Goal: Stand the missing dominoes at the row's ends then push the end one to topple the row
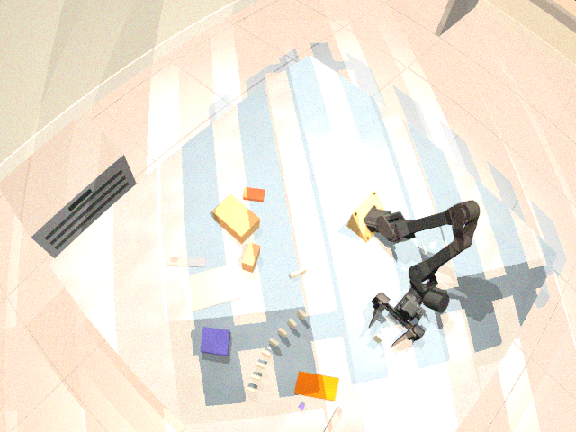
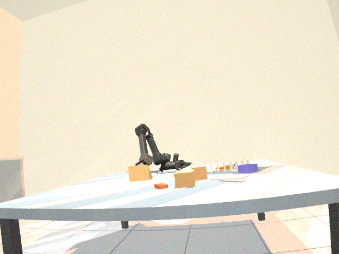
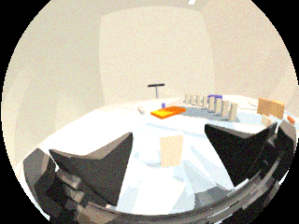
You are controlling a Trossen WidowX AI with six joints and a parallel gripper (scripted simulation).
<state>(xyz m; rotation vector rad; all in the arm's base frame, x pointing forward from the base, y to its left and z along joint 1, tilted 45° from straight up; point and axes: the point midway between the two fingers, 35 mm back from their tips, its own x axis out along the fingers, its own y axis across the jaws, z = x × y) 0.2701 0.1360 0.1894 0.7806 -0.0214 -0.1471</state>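
The tan block is 440 mm to the right of my gripper tip, 30 mm ahead of it and 20 mm below it. Round my gripper tip: orange-yellow plate 210 mm ahead, 60 mm to the right, 50 mm below; then sheet 480 mm to the right, 170 mm ahead, 50 mm below; then purple block 360 mm to the right, 290 mm ahead, 30 mm below.
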